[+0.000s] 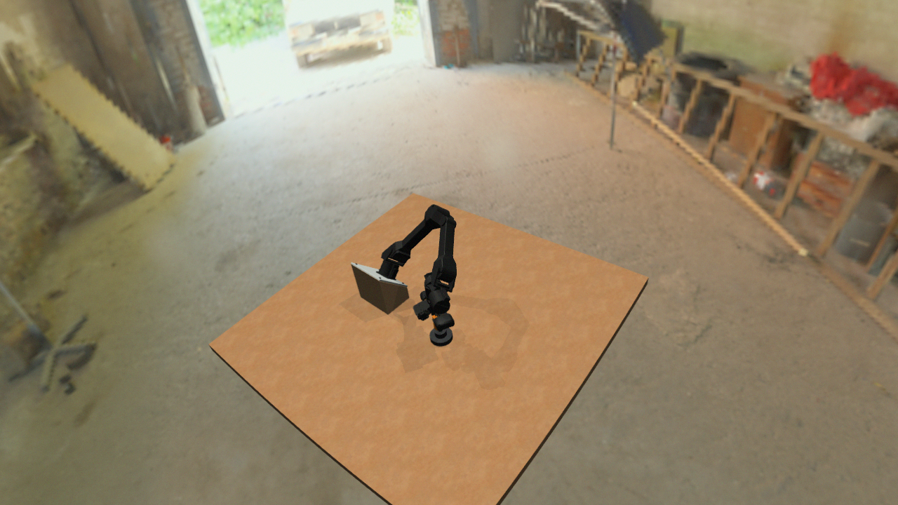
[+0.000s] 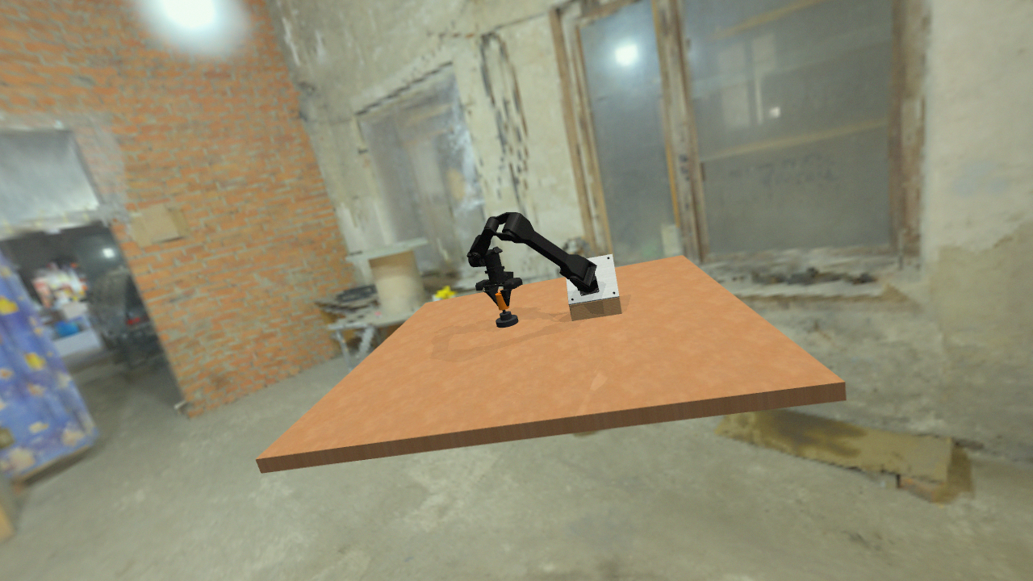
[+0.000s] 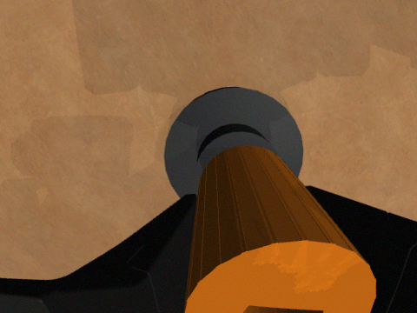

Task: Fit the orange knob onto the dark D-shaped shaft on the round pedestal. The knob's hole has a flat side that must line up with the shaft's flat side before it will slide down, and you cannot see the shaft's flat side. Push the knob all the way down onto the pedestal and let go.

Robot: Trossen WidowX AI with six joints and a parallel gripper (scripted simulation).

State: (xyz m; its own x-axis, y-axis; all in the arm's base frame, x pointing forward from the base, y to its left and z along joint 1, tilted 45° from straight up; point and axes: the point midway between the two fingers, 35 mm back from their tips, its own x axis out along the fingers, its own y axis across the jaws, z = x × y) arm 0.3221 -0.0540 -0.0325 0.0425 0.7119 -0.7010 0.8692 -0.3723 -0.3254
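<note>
My gripper tip is now 2 cm below the orange knob. Also, from my gripper tip: pedestal 4 cm below.
</note>
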